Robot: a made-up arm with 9 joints.
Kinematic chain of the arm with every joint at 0, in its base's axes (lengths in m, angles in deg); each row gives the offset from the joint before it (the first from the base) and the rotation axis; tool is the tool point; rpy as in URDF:
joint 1: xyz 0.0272 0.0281 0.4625 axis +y
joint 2: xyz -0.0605 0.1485 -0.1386 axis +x
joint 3: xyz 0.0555 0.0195 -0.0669 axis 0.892 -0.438 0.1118
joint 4: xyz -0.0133 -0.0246 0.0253 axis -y
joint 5: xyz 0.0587 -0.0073 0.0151 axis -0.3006 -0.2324 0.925
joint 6: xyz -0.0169 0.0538 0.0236 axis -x
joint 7: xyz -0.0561 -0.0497 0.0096 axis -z
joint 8: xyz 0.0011 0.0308 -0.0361 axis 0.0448 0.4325 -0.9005
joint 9: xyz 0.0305 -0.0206 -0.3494 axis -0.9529 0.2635 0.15
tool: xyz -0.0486 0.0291 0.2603 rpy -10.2 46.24 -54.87
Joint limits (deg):
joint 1: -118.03..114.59
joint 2: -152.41..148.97
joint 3: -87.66..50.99
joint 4: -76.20..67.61
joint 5: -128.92..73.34
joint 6: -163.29..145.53
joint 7: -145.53..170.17
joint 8: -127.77..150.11
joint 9: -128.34..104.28
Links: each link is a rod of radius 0.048 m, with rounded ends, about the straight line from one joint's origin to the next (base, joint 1, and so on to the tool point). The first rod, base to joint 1, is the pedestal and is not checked.
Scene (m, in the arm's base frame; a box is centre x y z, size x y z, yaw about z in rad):
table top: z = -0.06
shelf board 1: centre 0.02 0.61 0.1 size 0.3 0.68 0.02 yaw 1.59
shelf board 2: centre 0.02 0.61 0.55 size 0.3 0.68 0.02 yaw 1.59
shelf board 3: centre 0.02 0.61 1 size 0.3 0.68 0.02 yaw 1.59
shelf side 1: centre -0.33 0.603 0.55 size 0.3 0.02 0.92 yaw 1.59
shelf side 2: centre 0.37 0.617 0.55 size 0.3 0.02 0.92 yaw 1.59
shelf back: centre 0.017 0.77 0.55 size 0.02 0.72 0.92 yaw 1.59
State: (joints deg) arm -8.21 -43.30 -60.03 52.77 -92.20 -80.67 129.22 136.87 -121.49
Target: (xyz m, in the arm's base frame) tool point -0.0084 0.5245 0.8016
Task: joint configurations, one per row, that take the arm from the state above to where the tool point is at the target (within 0.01 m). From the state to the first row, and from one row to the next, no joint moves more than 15 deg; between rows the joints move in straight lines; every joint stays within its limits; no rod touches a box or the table.
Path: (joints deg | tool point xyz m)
1: -19.76 -46.54 -62.16 54.89 -80.50 -67.40 131.01 138.76 -122.47 | 0.4240 -0.0574 0.6123
2: -31.31 -49.79 -64.30 57.01 -68.79 -54.12 132.80 140.65 -123.45 | 0.3560 -0.0544 0.7014
3: -42.86 -53.03 -66.43 59.13 -57.09 -40.85 134.59 142.54 -124.43 | 0.2494 -0.0175 0.7891
4: -54.42 -56.28 -68.56 61.25 -45.38 -27.57 136.38 144.44 -125.40 | 0.1243 0.0684 0.8502
5: -65.97 -59.52 -70.69 63.37 -33.68 -14.30 138.17 146.33 -126.38 | 0.0163 0.2023 0.8679
6: -77.52 -62.77 -72.83 65.49 -21.97 -1.02 139.96 148.22 -127.36 | -0.0362 0.3655 0.8444
7: -89.07 -66.01 -74.96 67.61 -10.27 12.25 141.75 150.11 -128.34 | -0.0085 0.5245 0.8016

